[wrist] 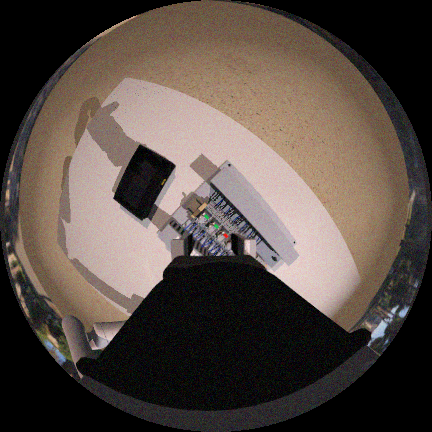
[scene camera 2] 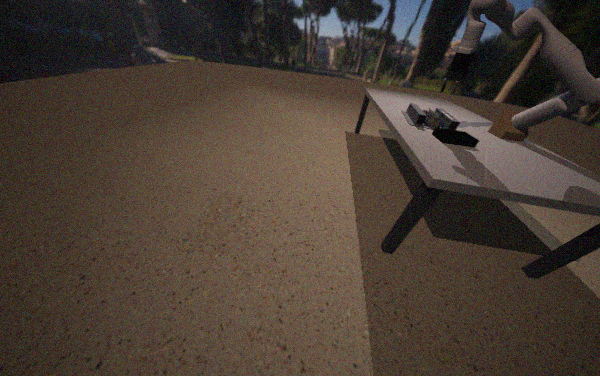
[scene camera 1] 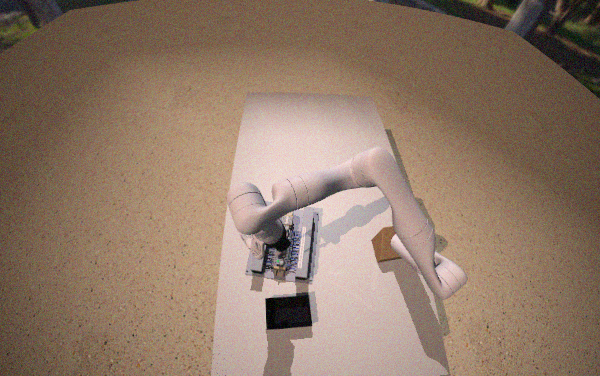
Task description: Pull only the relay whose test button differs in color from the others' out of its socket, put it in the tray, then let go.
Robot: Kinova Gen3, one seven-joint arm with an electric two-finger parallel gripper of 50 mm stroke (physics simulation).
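Frame: origin at the arm's base, x ahead, y left, z up, level; metres.
Where they show: gripper, between the fingertips: [wrist: 211, 241] [scene camera 2: 446, 93] [scene camera 1: 277, 248]; arm's base, origin of its link: [scene camera 2: 518, 122] [scene camera 1: 400, 241].
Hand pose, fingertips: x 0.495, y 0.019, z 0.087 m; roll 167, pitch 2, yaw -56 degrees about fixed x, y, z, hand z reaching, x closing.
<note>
Each offset is from my fingertips to the top centre of the thing. Level surfaces: height alone.
The relay with the red test button @(0.017 m back, 0.039 m right, 0.109 m down) [wrist: 225, 235] sits in a row on the rail, just ahead of the gap between my fingers in the wrist view. Two relays with green buttons @(0.006 m back, 0.017 m left, 0.109 m down) [wrist: 206, 217] @(0.011 m back, 0.011 m right, 0.109 m down) [wrist: 216, 226] sit beside it; the rest of the row is hidden behind my gripper. My gripper [wrist: 211, 241] [scene camera 2: 452, 86] is open and empty, above the relay board; in scene camera 1 its dark body covers part of the row. The black tray @(0.027 m back, 0.202 m left, 0.143 m down) [scene camera 1: 288, 311] [scene camera 2: 455, 137] [wrist: 142, 182] lies apart from the board, with a small yellow mark inside its wall in the wrist view.
Raised grey wiring ducts [scene camera 1: 305, 250] [wrist: 255, 210] flank the relay row, with blue wires beside it. A tan end block @(0.002 m back, 0.035 m left, 0.138 m down) [wrist: 200, 209] stands at the row's tray-side end. A brown block [scene camera 1: 384, 245] [scene camera 2: 505, 130] stands by the arm's base on the white table @(0.178 m down) [scene camera 1: 310, 125] [scene camera 2: 530, 170].
</note>
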